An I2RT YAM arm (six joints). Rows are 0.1 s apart.
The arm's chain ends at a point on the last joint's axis. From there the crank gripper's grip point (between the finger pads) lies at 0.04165 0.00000 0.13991 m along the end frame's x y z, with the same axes.
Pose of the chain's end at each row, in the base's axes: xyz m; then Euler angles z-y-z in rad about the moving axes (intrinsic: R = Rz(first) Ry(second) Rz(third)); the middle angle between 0 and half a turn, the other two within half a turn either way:
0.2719 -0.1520 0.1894 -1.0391 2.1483 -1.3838
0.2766 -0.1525 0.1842 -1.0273 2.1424 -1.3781
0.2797 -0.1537 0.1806 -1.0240 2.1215 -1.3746
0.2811 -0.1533 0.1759 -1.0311 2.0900 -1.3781
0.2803 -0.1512 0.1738 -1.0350 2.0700 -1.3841
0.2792 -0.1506 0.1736 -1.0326 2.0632 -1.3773
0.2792 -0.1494 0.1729 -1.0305 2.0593 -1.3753
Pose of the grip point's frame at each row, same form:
0.2939 -0.2701 0.1065 -1.0391 2.1483 -1.3838
0.3002 -0.2707 0.1018 -1.0273 2.1424 -1.3781
0.3046 -0.2732 0.1005 -1.0240 2.1215 -1.3746
0.3064 -0.2751 0.0996 -1.0311 2.0900 -1.3781
0.3059 -0.2745 0.1000 -1.0350 2.0700 -1.3841
0.3054 -0.2742 0.1004 -1.0326 2.0632 -1.3773
0.3058 -0.2731 0.1001 -1.0305 2.0593 -1.3753

